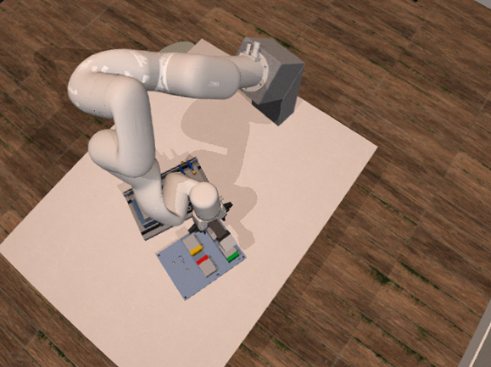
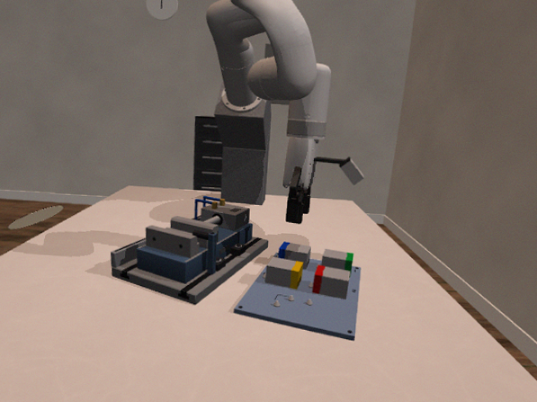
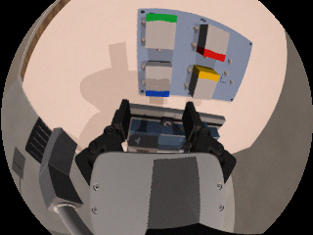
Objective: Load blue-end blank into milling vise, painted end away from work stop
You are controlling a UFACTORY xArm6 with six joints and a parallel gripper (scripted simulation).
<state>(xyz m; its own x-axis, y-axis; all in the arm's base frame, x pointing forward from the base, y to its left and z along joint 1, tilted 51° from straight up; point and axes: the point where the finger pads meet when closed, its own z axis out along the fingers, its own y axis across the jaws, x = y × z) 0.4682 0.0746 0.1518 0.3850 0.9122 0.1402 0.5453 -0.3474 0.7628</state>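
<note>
Now: the blue-ended blank 10 cm below my hand. Also, from my hand: blue-grey infeed plate: 12 cm below, 10 cm ahead, 1 cm to the right; then yellow-ended blank: 10 cm below, 8 cm ahead, 5 cm to the right; then green-ended blank: 10 cm below, 7 cm to the left, 5 cm ahead.
</note>
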